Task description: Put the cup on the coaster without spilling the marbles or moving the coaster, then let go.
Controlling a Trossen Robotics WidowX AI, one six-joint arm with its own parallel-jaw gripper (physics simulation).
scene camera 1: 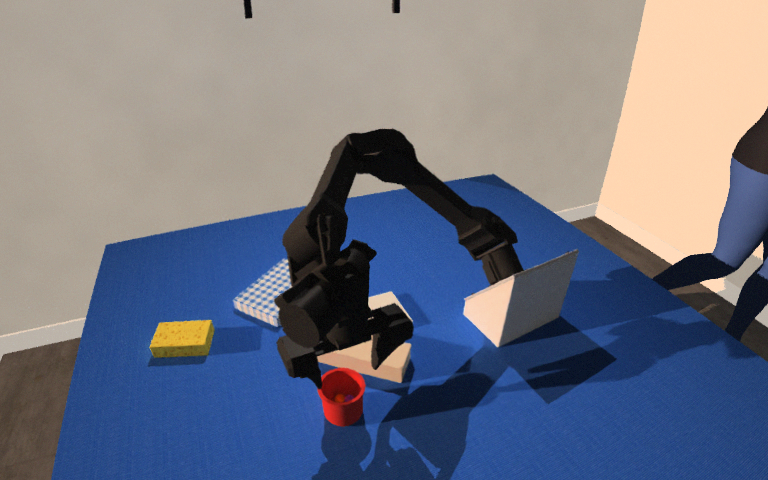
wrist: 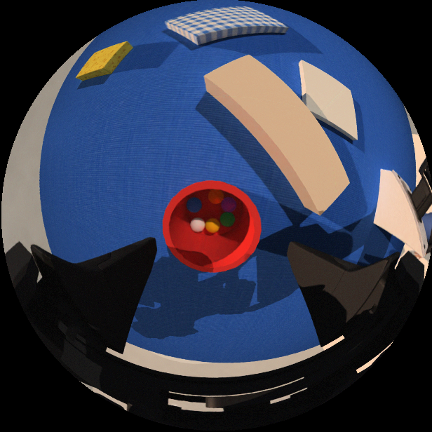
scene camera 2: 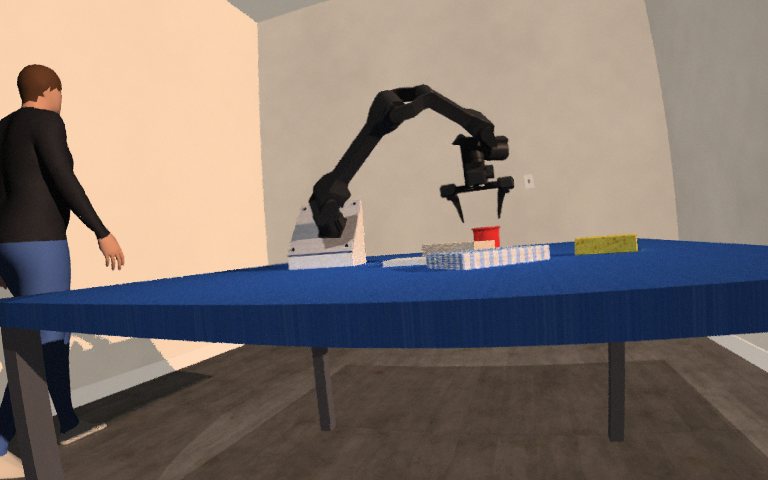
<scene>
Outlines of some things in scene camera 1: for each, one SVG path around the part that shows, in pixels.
My gripper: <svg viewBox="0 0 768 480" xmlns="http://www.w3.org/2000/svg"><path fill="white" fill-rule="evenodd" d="M413 323L396 303L371 310L368 306L368 299L364 307L346 312L343 318L315 347L306 348L300 346L285 335L279 337L277 349L290 377L307 377L315 383L318 389L321 389L321 371L318 367L317 356L336 350L340 351L372 340L371 365L376 370L393 351L404 344L405 340L412 338Z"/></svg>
A tan block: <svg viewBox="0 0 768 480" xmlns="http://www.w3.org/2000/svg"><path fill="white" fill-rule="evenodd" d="M411 344L404 343L400 345L376 370L371 365L373 335L370 341L317 356L318 362L339 368L349 368L358 373L402 383L411 356Z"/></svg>
</scene>
